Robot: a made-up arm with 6 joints.
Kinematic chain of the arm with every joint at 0, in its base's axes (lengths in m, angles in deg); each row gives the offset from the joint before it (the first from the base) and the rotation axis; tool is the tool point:
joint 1: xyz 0 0 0.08 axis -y
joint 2: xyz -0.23 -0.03 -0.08 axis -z
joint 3: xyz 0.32 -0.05 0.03 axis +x
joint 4: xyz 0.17 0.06 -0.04 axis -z
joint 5: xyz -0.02 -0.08 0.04 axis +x
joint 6: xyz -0.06 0 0.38 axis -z
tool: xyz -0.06 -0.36 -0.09
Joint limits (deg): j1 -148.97..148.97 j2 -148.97..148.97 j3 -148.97..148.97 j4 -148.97..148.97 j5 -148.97..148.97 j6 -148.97..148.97
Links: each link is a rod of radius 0.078 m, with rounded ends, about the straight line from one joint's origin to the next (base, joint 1, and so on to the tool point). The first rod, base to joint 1, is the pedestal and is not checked.
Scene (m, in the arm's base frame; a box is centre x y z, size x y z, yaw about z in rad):
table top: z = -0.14
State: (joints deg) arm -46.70 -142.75 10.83 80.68 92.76 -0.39
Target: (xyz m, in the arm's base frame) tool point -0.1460 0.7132 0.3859
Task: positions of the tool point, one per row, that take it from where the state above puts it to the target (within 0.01 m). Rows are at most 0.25 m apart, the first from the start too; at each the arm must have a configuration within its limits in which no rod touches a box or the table.
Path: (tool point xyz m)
1: -0.4929 0.0714 0.0548
2: -0.4113 0.2543 0.0475
3: -0.3252 0.4400 0.1042
4: -0.2352 0.6007 0.2218
5: -0.1460 0.7132 0.3860

